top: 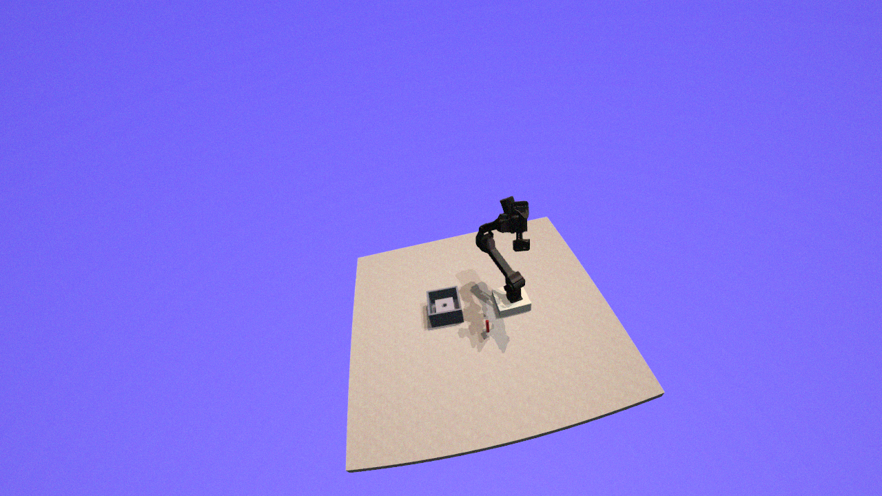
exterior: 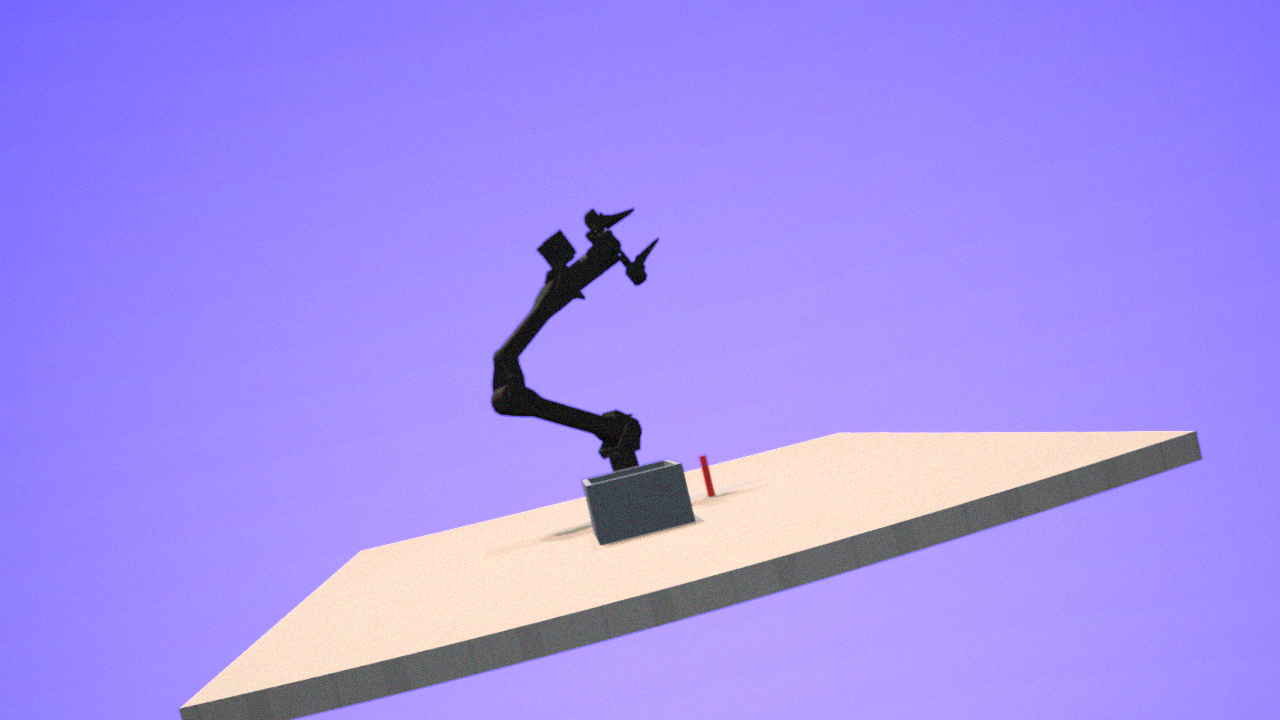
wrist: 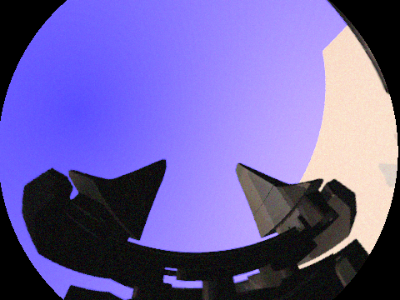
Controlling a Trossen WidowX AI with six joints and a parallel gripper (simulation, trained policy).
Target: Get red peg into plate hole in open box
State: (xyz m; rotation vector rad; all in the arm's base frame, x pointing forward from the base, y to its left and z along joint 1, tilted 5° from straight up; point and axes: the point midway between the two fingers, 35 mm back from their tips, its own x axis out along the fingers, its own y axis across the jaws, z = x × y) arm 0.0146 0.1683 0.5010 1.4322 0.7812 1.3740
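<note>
My gripper tip is 16 cm short of the red peg, 5 cm to the left of it and 54 cm above it. Round my gripper tip: grey box (32 cm ahead, 24 cm to the right, 55 cm below); pale plate (32 cm ahead, 24 cm to the right, 53 cm below).
</note>
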